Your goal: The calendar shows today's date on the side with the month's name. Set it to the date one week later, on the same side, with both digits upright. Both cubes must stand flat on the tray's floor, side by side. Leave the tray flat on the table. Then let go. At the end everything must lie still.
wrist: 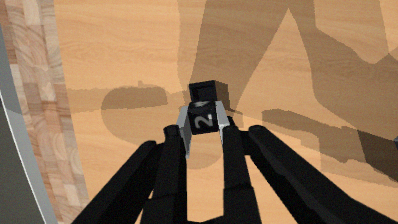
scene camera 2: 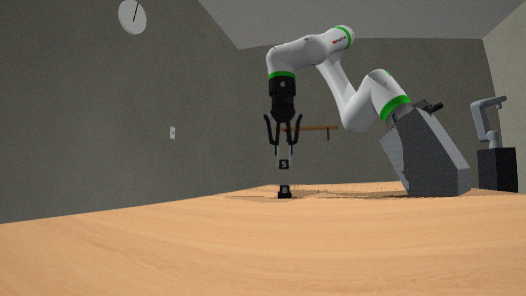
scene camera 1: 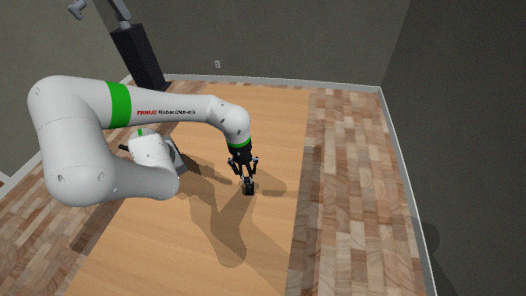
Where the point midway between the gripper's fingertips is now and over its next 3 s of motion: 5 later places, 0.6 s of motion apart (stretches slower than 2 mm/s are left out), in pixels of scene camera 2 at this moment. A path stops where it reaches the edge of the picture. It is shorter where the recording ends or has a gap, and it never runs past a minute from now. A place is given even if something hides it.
My gripper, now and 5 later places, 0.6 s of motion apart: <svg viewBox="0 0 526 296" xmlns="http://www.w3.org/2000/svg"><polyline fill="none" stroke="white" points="283,166 283,161 283,164 283,173 283,189 283,191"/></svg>
